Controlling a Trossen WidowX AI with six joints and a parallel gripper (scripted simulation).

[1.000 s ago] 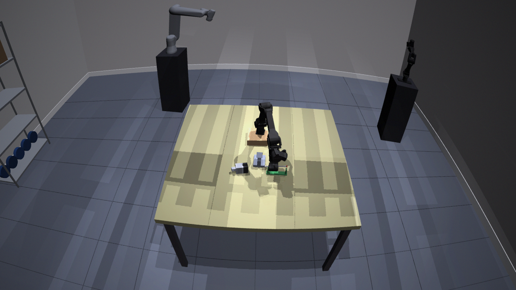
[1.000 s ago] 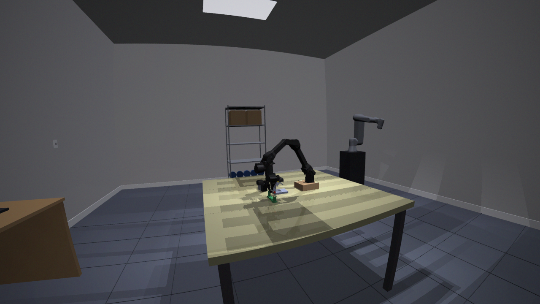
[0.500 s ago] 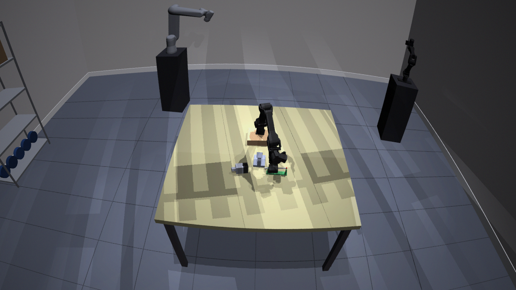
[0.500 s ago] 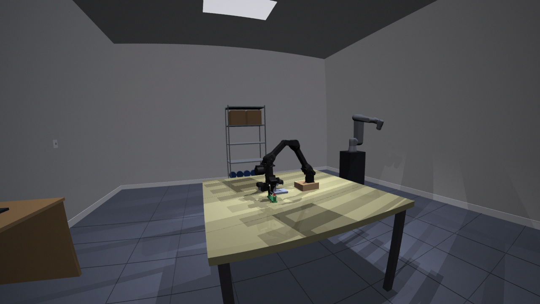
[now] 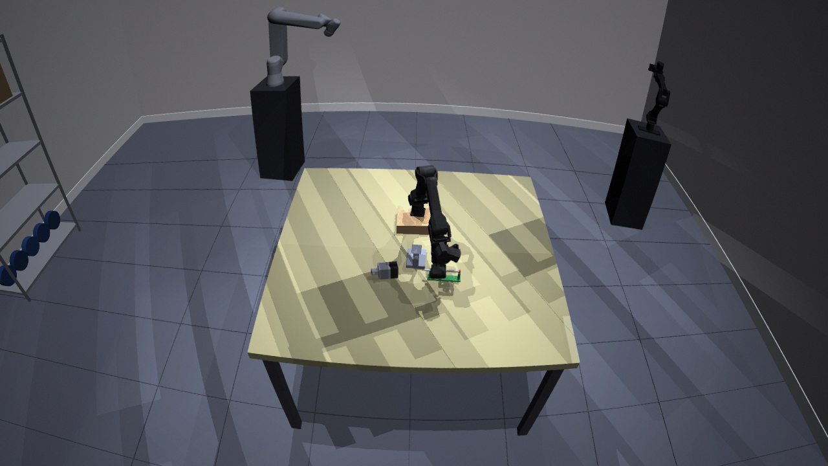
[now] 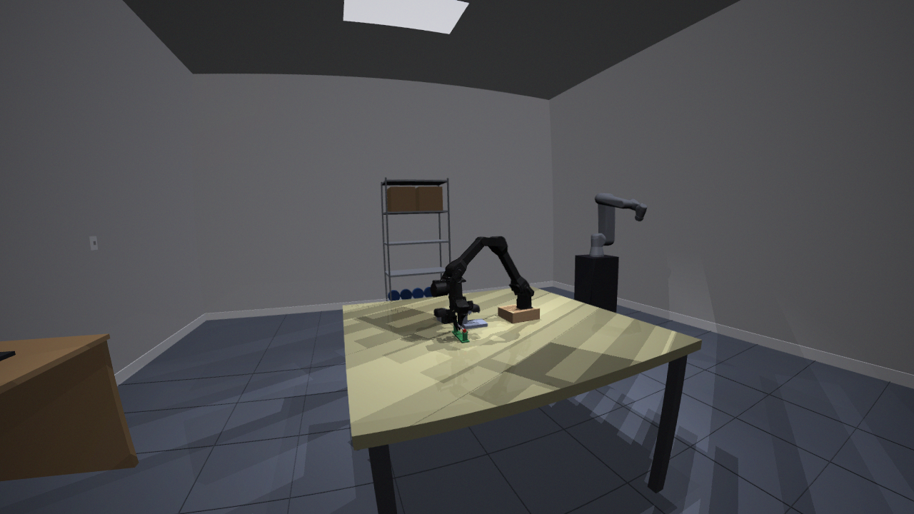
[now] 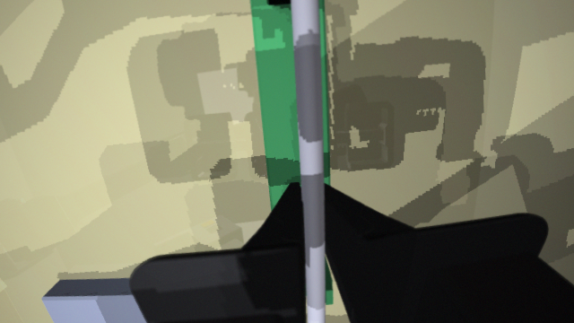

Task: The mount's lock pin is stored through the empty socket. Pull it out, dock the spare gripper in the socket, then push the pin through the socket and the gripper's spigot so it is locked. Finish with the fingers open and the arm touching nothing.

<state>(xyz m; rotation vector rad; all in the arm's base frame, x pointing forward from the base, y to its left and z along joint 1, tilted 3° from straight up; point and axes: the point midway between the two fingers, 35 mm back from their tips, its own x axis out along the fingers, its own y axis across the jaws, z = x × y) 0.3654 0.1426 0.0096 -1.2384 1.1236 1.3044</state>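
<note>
The green rack lies 2 cm to the left of my gripper tip. From my gripper tip the other things lie so: mount (11 cm to the right, 8 cm behind, 3 cm above); then spare gripper (23 cm to the right, 3 cm ahead, 1 cm above).
</note>
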